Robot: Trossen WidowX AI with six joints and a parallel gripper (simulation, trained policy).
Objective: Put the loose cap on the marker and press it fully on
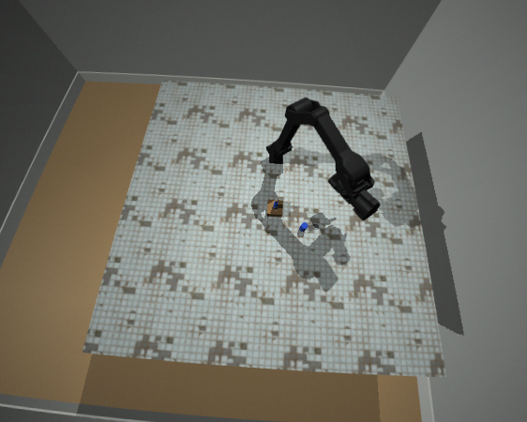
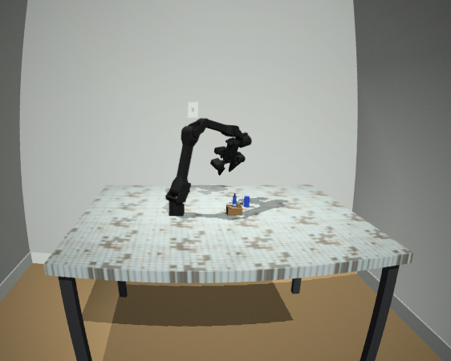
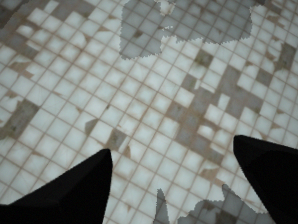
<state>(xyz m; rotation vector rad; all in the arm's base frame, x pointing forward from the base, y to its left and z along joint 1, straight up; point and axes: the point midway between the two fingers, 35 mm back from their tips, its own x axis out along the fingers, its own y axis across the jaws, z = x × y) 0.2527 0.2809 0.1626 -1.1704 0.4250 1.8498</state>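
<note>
My gripper tip is now 90 mm short of the blue cap, 170 mm to the left of it and 110 mm above it. Round my gripper tip: holder block 20 mm ahead, 290 mm to the right, 120 mm below.
</note>
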